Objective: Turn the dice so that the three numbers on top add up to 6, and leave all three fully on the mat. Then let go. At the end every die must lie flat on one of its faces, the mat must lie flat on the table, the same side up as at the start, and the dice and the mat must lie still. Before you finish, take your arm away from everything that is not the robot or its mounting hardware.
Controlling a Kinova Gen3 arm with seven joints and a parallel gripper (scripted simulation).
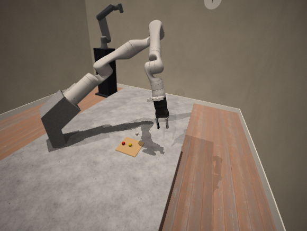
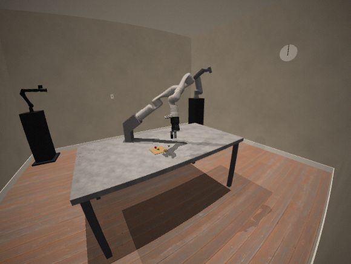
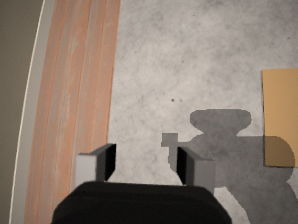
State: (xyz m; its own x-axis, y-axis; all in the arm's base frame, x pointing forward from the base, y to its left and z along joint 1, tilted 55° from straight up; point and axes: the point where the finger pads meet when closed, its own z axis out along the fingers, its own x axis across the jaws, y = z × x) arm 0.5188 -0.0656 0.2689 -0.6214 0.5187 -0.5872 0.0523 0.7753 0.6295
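The white die lies 200 mm behind my hand, 50 mm to the left of it and 170 mm below it. Also, from my hand: tan mat: 180 mm behind, 80 mm to the right, 180 mm below; red die: 220 mm behind, 90 mm to the right, 170 mm below; yellow die: 180 mm behind, 80 mm to the right, 170 mm below.
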